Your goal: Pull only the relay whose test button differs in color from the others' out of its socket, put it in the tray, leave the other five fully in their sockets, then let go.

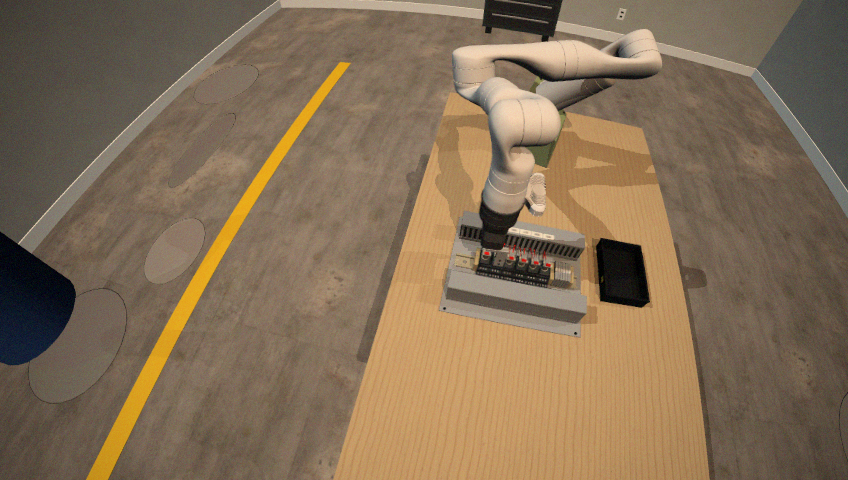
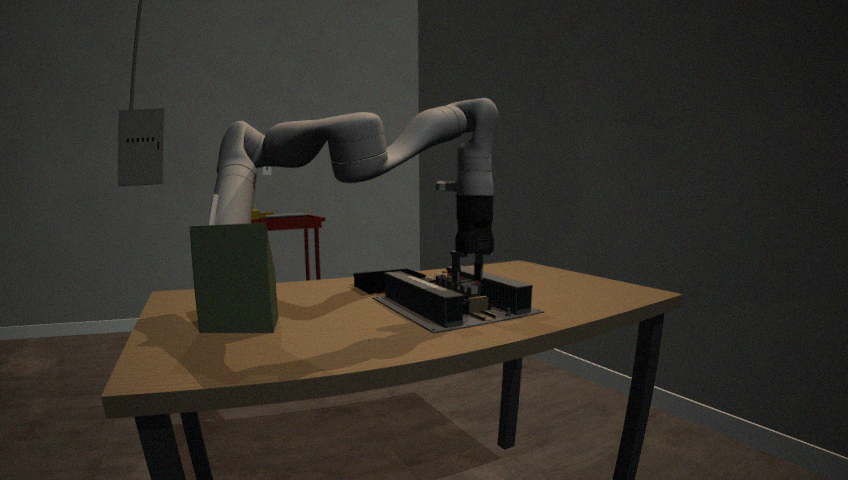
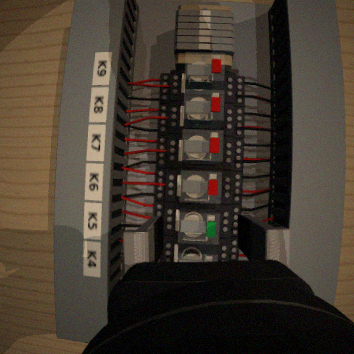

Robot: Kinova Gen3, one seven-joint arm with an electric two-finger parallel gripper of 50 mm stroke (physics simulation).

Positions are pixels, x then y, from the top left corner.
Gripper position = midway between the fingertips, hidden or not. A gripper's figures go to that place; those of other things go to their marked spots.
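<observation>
Gripper [image 3: 200, 231], 19 cm from the lens. Relay [image 3: 195, 225], 19 cm from the lens. Relay [image 3: 202, 108], 19 cm from the lens. Relay [image 3: 199, 146], 19 cm from the lens. Relay [image 3: 203, 70], 20 cm from the lens.
</observation>
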